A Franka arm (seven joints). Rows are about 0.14 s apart.
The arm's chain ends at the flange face. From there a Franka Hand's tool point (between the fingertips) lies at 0.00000 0.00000 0.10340 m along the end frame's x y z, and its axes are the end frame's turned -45 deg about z.
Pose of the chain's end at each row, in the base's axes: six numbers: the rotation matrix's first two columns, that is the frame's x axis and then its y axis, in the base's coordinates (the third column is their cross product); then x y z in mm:
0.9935 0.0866 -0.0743 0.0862 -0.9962 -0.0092 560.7 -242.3 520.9
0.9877 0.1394 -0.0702 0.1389 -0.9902 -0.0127 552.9 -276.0 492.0
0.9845 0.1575 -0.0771 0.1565 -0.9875 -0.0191 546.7 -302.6 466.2
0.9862 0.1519 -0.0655 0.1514 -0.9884 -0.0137 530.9 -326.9 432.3
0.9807 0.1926 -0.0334 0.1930 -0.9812 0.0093 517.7 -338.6 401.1
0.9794 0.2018 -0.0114 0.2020 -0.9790 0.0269 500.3 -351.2 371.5
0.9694 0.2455 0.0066 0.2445 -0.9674 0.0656 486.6 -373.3 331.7
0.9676 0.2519 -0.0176 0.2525 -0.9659 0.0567 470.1 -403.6 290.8
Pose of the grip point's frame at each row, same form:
0.6416 0.7657 -0.0460 0.7635 -0.6432 -0.0590 553.0 -242.0 417.8
0.6002 0.7987 -0.0407 0.7966 -0.6016 -0.0586 545.5 -275.7 388.9
0.5855 0.8096 -0.0410 0.8068 -0.5869 -0.0680 538.5 -301.9 363.1
0.5903 0.8063 -0.0366 0.8044 -0.5915 -0.0560 524.0 -326.5 329.1
0.5570 0.8300 -0.0302 0.8299 -0.5576 -0.0170 514.5 -340.2 297.8
0.5497 0.8350 -0.0271 0.8354 -0.5496 0.0110 499.7 -354.2 268.1
0.5126 0.8576 -0.0417 0.8584 -0.5105 0.0511 488.9 -379.7 228.5
0.5057 0.8611 -0.0525 0.8627 -0.5049 0.0276 469.8 -409.7 187.6

